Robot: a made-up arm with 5 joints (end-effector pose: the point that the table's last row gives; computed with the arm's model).
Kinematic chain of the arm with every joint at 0, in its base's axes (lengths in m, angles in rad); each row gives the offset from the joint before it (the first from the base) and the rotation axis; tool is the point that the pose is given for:
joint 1: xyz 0 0 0.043 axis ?
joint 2: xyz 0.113 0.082 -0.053 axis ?
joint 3: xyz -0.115 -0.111 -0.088 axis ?
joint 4: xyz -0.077 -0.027 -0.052 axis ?
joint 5: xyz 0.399 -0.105 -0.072 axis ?
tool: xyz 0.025 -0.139 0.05
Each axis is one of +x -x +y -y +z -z.
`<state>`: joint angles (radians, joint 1 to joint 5).
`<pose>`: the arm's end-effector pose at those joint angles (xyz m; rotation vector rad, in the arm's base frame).
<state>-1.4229 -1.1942 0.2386 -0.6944 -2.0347</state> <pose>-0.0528 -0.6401 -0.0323 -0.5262 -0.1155 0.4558</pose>
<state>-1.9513 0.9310 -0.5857 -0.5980 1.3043</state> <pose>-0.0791 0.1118 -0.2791 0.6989 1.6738 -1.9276</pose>
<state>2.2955 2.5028 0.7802 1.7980 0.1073</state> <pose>-0.3091 0.5287 0.0241 -1.1451 -0.5037 2.4060</pose>
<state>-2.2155 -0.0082 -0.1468 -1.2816 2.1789</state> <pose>-0.0782 0.0696 -0.4167 0.0832 -1.4862 1.7124</pose>
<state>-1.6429 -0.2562 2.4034 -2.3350 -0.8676</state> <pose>0.4020 -0.3511 -0.4734 1.7242 -2.2722 -0.9120</pose>
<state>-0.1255 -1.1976 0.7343 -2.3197 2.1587</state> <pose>0.2883 0.0646 -0.4730 -0.6017 1.4267 -1.7564</pose>
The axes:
joint 1: +z
joint 2: +y
joint 3: -z
joint 4: -y
joint 5: -z

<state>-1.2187 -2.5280 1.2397 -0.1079 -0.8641</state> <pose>-0.3498 -0.5260 0.0734 -1.0126 -2.3601 -0.5255</pose>
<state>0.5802 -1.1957 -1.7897 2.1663 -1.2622</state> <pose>0.0716 -0.3702 0.2093 -0.3141 1.6467 -0.8436</pose>
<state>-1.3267 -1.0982 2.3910 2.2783 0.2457</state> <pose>0.3557 0.1621 0.0034 1.4770 0.1071 1.2070</pose>
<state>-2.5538 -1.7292 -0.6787 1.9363 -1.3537</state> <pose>0.0204 0.3653 -0.2888 2.6698 -0.9600 -1.2798</pose>
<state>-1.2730 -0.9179 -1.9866 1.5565 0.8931</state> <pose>0.0367 -0.0476 0.1892 0.3468 -1.1990 0.4632</pose>
